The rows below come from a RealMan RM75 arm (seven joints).
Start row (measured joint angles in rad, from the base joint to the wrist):
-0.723 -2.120 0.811 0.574 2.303 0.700 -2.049
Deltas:
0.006 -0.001 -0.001 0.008 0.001 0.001 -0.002
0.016 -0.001 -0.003 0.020 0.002 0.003 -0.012
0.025 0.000 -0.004 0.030 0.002 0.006 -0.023
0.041 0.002 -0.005 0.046 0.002 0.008 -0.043
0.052 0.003 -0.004 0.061 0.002 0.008 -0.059
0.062 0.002 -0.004 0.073 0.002 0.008 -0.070
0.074 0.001 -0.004 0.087 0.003 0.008 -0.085
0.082 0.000 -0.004 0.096 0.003 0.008 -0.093
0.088 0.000 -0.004 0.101 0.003 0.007 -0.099
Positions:
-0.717 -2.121 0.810 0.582 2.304 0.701 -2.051
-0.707 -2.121 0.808 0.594 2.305 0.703 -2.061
-0.698 -2.120 0.807 0.604 2.305 0.706 -2.072
-0.682 -2.118 0.806 0.620 2.305 0.708 -2.092
-0.671 -2.117 0.807 0.635 2.305 0.708 -2.108
-0.661 -2.118 0.807 0.647 2.305 0.708 -2.119
-0.649 -2.119 0.807 0.661 2.306 0.708 -2.134
-0.641 -2.120 0.807 0.670 2.306 0.708 -2.142
-0.635 -2.120 0.807 0.675 2.306 0.707 -2.148

